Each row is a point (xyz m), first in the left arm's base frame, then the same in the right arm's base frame.
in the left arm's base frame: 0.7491 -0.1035 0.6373
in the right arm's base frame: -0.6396 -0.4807 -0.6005
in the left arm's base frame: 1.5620 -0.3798 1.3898
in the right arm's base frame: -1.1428 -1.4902 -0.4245
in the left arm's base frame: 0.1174 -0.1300 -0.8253
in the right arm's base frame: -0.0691 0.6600 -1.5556
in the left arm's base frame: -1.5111 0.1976 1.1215
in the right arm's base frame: -0.8114 1.3875 0.7830
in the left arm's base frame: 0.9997 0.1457 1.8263
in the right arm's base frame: -0.9270 -1.1866 0.3781
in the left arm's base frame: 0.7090 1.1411 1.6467
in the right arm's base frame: 0.0092 -0.9409 0.7912
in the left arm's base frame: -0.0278 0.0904 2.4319
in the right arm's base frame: -1.3488 -0.4668 1.2322
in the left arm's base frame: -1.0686 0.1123 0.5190
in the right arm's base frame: -0.5734 1.2175 0.0898
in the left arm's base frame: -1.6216 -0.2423 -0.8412
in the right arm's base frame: -0.3325 2.2765 -0.9601
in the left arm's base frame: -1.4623 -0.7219 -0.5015
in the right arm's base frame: -0.8953 2.0440 -0.9617
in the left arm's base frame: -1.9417 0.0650 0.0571
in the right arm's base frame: -0.4940 2.2011 0.0259
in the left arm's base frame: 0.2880 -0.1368 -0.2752
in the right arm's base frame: -0.3051 0.2942 -1.1785
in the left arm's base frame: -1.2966 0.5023 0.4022
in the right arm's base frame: -0.1970 1.4365 0.2574
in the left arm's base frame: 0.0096 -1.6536 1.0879
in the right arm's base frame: -2.2914 0.1686 -0.6539
